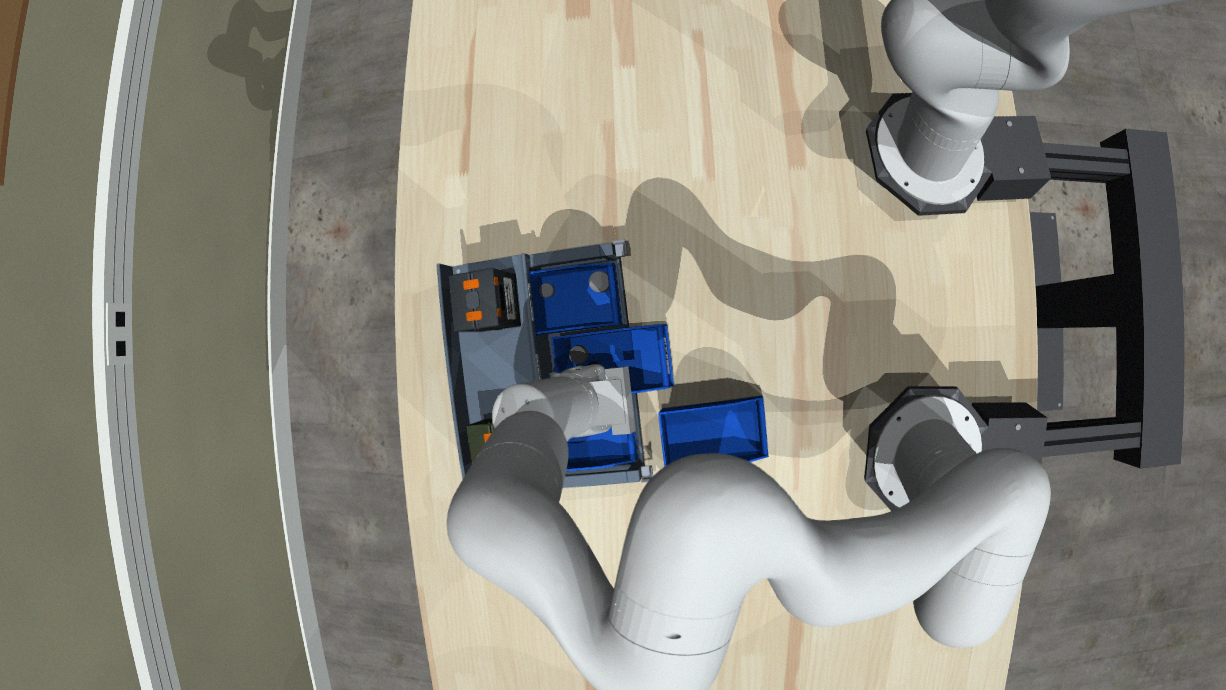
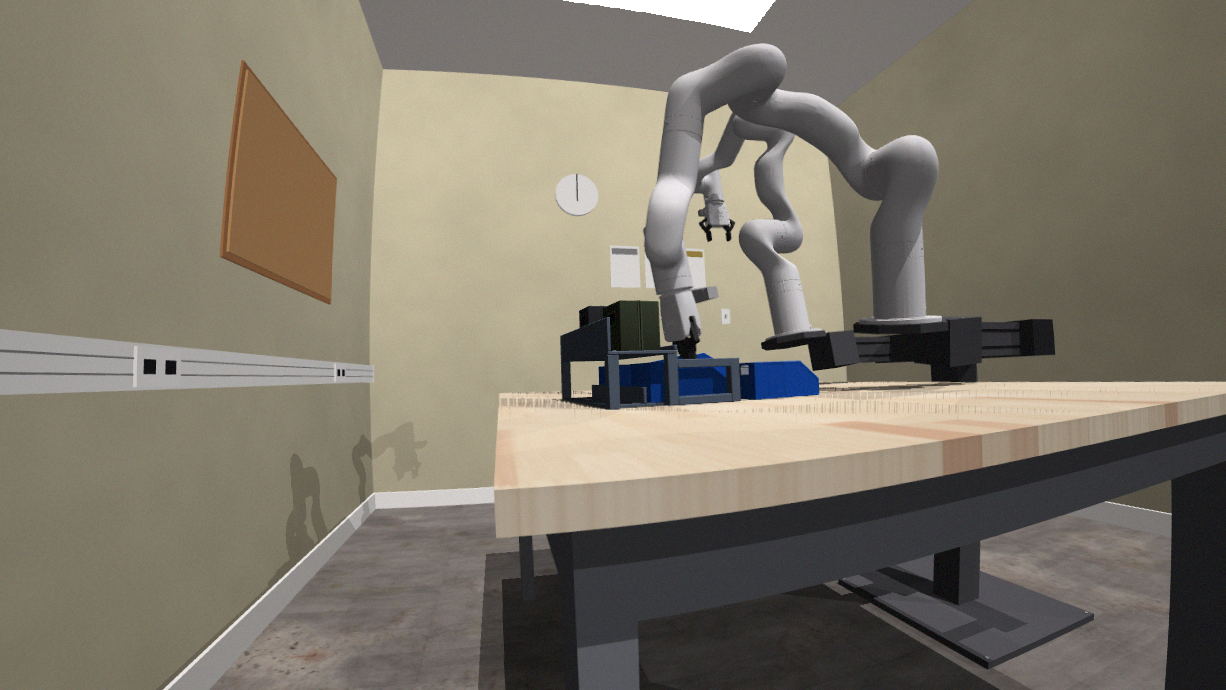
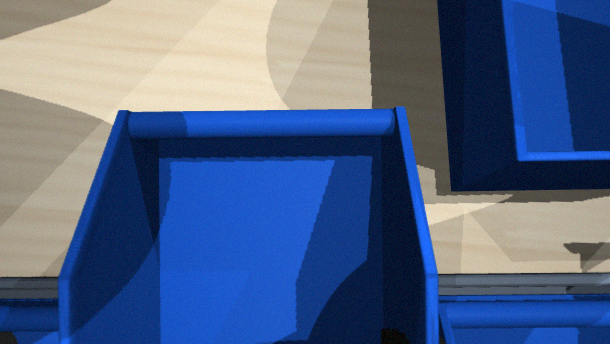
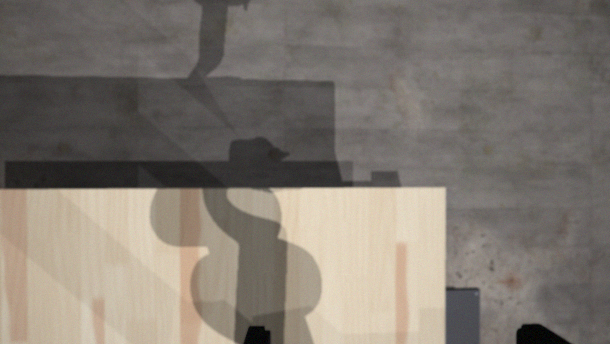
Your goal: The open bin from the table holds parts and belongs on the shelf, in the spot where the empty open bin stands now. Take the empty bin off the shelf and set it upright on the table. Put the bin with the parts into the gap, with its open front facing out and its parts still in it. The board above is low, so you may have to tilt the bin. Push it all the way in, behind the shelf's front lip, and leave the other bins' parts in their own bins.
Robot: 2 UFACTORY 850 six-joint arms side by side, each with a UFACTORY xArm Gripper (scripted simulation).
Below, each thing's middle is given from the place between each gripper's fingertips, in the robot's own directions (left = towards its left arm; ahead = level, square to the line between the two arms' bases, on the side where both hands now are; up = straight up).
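Scene:
Grey shelf (image 2: 592,342): from my left hand, 10 cm ahead, 3 cm to the right, 1 cm below.
From my right hand (image 2: 719,240), grey shelf 560 mm ahead, 810 mm to the left, 560 mm below.

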